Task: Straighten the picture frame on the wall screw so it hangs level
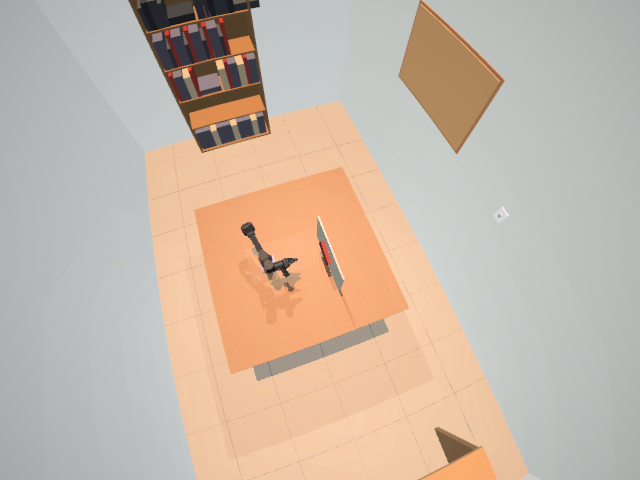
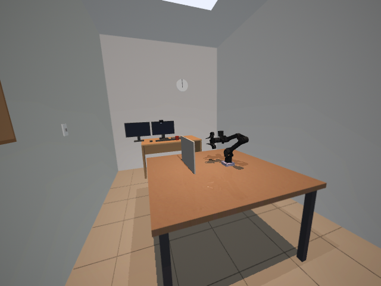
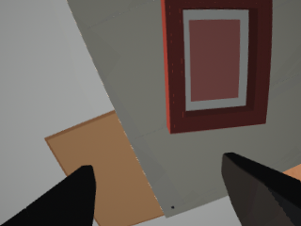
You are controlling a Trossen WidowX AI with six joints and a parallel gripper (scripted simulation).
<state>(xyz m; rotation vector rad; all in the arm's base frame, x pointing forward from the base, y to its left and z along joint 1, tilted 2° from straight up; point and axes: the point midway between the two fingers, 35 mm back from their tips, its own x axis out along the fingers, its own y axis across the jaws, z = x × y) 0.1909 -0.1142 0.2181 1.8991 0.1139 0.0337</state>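
Right now my gripper tip is 200 mm short of the red picture frame, 30 mm to the right of it and 90 mm above it. Round my gripper tip: grey wall panel (210 mm ahead, 20 mm to the left, 100 mm below).
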